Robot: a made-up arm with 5 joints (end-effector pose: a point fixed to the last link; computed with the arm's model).
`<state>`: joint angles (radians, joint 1 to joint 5).
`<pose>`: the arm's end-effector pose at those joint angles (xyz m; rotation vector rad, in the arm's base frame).
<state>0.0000 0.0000 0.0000 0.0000 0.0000</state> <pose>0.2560 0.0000 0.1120 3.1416 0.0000 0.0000</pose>
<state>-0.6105 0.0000 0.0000 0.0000 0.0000</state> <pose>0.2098 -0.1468 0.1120 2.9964 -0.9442 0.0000</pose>
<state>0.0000 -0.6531 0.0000 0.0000 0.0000</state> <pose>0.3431 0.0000 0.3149 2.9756 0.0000 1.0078</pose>
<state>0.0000 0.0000 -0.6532 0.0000 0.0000</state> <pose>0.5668 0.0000 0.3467 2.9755 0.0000 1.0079</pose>
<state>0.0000 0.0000 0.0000 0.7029 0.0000</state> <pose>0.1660 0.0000 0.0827 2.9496 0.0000 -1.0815</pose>
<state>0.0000 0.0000 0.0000 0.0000 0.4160</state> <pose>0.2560 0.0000 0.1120 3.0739 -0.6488 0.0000</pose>
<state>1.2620 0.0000 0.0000 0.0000 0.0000</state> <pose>0.0778 0.2439 0.1120 2.5366 1.8534 0.0000</pose>
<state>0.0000 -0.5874 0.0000 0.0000 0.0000</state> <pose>0.3406 0.0000 0.2924 3.0071 0.0000 0.9095</pose>
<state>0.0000 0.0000 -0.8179 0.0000 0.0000</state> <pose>0.6160 0.0000 0.4335 2.8825 0.0000 1.2493</pose>
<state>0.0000 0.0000 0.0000 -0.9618 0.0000</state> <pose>0.3082 0.0000 0.2279 2.7853 0.0000 1.4532</pose>
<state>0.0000 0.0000 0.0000 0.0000 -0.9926</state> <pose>0.2560 0.0000 0.1120 2.7626 1.4959 0.0000</pose>
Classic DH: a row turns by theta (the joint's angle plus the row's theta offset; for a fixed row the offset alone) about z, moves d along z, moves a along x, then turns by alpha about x. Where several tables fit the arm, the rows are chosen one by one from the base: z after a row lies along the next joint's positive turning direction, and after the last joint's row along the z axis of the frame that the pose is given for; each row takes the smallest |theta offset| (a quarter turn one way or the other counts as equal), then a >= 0, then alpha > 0; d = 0 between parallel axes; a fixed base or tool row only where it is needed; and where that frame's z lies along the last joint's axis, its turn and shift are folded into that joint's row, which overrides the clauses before.
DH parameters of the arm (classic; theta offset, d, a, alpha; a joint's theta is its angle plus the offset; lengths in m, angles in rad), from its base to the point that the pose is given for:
joint 1: 0 0.342 0 -1.5708
joint 2: -1.3851 0 0.3521 0
joint 3: -0.4084 0 -0.4799 0
joint 4: -1.3481 0 -0.085 1.5708
joint 5: 3.1416 0.108 0 0

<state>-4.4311 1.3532 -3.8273 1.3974 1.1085</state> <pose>-0.1926 0.6665 0.8101 -1.9256 -0.7508 -0.1116</pose>
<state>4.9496 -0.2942 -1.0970 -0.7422 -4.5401</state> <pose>0.1145 -0.4737 0.8422 -0.0443 1.3656 -2.4252</pose>
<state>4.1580 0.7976 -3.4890 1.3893 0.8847</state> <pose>-0.2779 -0.4489 1.0580 0.1354 -2.0538 1.2760</pose>
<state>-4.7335 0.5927 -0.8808 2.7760 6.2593</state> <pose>0.0074 0.3486 0.2081 0.5141 0.5156 -1.5524</pose>
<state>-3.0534 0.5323 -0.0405 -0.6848 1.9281</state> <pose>-0.2074 -0.0183 0.0549 -2.4095 -1.8349 0.2480</pose>
